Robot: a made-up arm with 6 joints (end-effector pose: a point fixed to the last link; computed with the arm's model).
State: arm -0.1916 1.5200 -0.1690 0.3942 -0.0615 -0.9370
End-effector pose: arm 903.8 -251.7 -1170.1 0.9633 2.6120 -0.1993
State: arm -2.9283 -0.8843 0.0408 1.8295 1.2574 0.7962
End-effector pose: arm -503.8 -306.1 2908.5 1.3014 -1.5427 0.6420
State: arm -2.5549 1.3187 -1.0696 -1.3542 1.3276 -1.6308
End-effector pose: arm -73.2 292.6 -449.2 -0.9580 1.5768 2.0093
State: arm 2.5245 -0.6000 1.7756 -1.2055 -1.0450 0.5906
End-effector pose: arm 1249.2 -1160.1 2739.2 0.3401 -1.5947 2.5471
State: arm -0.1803 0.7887 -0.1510 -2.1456 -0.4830 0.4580
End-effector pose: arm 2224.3 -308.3 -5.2 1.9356 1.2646 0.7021
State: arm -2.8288 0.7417 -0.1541 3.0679 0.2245 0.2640
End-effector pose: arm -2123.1 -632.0 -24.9 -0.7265 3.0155 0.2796
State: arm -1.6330 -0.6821 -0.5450 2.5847 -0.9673 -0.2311
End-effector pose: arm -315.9 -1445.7 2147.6 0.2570 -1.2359 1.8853
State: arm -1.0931 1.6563 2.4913 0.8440 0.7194 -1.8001
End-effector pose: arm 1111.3 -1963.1 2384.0 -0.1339 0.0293 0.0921
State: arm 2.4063 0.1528 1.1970 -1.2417 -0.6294 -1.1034
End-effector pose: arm -992.1 650.9 3423.7 0.2435 -1.0957 -1.4777
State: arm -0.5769 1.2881 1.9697 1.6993 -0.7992 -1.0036
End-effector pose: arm 1848.1 -1613.8 2406.3 0.2734 0.5421 -1.5386
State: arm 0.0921 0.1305 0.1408 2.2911 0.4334 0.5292
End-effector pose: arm 2345.9 188.4 1829.9 -2.6102 -0.1602 -0.9549
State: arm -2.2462 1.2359 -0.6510 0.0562 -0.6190 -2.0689
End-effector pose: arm -247.0 -301.8 -759.4 -1.8374 0.8165 0.4370
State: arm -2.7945 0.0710 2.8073 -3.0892 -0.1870 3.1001
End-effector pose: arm 1586.1 661.3 2222.9 -2.4107 -0.2996 -1.7856
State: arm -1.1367 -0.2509 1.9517 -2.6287 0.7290 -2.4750
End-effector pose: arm -682.2 1030.5 3189.1 -0.2158 -0.1513 -2.2196
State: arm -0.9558 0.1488 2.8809 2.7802 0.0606 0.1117
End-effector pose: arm -1009.7 1274.0 2255.8 -0.5822 0.4583 2.3155
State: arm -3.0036 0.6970 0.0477 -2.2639 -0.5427 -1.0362
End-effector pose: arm -2505.0 -445.8 571.9 0.3230 -2.3870 0.5151
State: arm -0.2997 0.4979 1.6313 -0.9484 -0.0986 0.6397
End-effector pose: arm 1312.8 -403.3 3470.1 -0.0221 -0.0226 0.0269
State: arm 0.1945 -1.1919 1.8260 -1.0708 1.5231 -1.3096
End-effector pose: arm -2320.5 -753.6 975.5 0.7213 1.5979 -1.1722
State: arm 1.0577 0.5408 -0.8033 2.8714 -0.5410 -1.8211
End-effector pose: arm 872.4 1174.0 -293.8 -2.0263 0.8928 0.4005
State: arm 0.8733 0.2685 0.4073 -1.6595 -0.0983 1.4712
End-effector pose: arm 1562.0 1849.9 2111.8 -0.3782 0.8668 1.0684
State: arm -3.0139 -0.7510 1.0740 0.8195 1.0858 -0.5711
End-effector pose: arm 1184.8 26.2 3217.6 2.1412 -1.0241 1.9058
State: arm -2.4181 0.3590 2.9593 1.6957 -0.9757 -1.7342
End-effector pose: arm 664.7 1043.0 2441.1 -1.2848 -1.6363 -1.3901
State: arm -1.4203 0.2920 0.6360 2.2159 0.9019 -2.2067
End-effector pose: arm 409.4 -2254.9 2316.7 0.3478 1.2699 -0.5542
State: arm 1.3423 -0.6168 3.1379 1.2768 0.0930 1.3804
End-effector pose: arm -337.5 -1838.7 172.0 1.7228 0.6755 -1.2051
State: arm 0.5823 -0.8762 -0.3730 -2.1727 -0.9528 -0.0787
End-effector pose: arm 753.4 688.1 2566.8 0.5737 1.0611 2.7926
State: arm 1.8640 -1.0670 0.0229 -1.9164 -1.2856 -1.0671
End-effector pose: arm -203.0 -99.3 2936.5 0.6939 -0.9910 -1.2846
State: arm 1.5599 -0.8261 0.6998 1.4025 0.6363 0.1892
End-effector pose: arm -46.3 -549.4 3397.4 -0.0372 -1.1411 -0.0716
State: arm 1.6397 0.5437 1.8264 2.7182 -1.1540 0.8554
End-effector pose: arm 143.4 721.7 3443.0 -0.5163 0.7775 -1.6678
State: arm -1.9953 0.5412 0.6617 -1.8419 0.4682 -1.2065
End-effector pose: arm -1204.2 -2364.4 2007.9 0.6797 -1.9876 0.2599
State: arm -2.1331 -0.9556 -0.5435 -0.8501 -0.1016 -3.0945
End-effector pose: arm -677.9 -1115.4 2272.0 0.6063 -1.8455 1.5173
